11 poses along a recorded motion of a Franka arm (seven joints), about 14 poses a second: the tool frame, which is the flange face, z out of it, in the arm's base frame.
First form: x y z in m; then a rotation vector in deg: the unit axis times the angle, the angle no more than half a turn.
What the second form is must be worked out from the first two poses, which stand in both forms.
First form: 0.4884 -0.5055 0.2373 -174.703 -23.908 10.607
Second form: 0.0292 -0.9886 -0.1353 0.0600 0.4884 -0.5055 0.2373
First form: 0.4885 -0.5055 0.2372 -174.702 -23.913 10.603
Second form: 0.0292 -0.9886 -0.1353 0.0600 0.4885 -0.5055 0.2372
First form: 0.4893 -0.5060 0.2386 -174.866 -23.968 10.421
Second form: 0.0278 -0.9886 -0.1355 0.0589 0.4893 -0.5060 0.2386
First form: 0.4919 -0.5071 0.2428 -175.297 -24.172 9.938
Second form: 0.0241 -0.9888 -0.1363 0.0561 0.4919 -0.5071 0.2428
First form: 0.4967 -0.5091 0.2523 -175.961 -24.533 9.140
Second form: 0.0183 -0.9889 -0.1379 0.0514 0.4967 -0.5091 0.2523
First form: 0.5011 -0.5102 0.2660 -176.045 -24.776 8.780
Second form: 0.0175 -0.9889 -0.1392 0.0493 0.5011 -0.5102 0.2660
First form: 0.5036 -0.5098 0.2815 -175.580 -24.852 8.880
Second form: 0.0214 -0.9887 -0.1399 0.0500 0.5036 -0.5098 0.2815
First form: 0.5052 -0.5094 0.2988 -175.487 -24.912 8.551
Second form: 0.0222 -0.9887 -0.1404 0.0482 0.5052 -0.5094 0.2988
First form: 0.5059 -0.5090 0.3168 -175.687 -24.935 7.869
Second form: 0.0207 -0.9889 -0.1404 0.0443 0.5059 -0.5090 0.3168
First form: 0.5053 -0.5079 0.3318 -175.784 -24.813 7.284
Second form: 0.0203 -0.9891 -0.1396 0.0410 0.5053 -0.5079 0.3318
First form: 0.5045 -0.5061 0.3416 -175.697 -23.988 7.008
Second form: 0.0221 -0.9898 -0.1351 0.0395 0.5045 -0.5061 0.3416
